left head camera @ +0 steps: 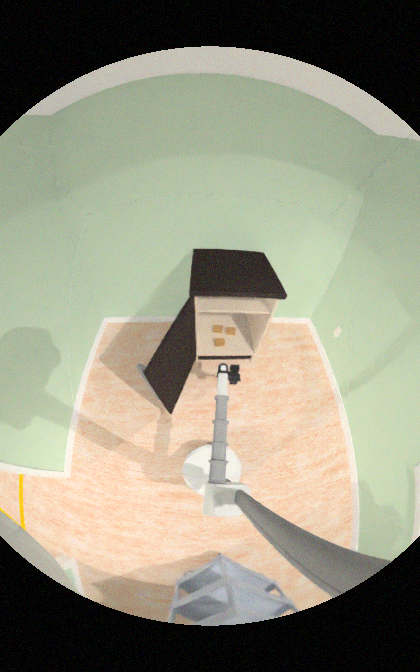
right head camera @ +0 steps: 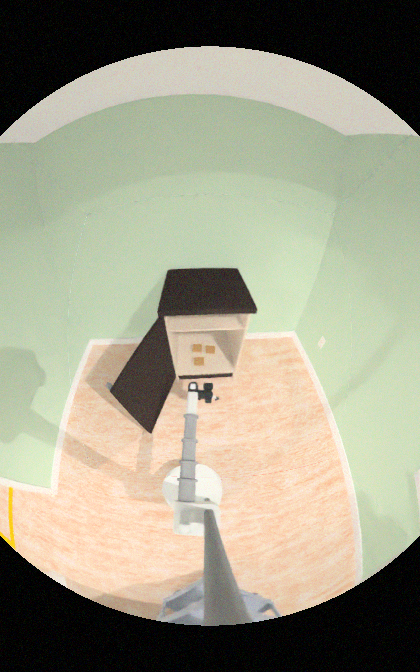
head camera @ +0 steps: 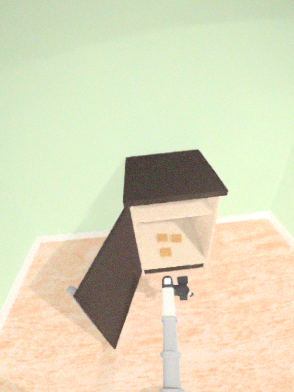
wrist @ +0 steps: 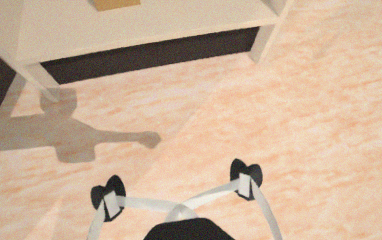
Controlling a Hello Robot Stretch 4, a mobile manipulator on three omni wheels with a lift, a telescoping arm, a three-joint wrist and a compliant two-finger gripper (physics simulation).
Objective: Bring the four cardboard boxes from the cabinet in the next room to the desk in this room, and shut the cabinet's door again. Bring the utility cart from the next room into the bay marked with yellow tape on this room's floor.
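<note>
The cabinet stands against the green wall, with its dark door swung open to the left. Three small cardboard boxes lie apart on its lower floor: back left, back right and front. Part of one box shows in the wrist view. My gripper is open and empty, in front of the cabinet. The desk does not show.
A blue-grey frame, seemingly the utility cart, stands behind my base. Yellow tape marks the floor beyond the wall corner at the far left. My arm extends toward the cabinet, right of the open door.
</note>
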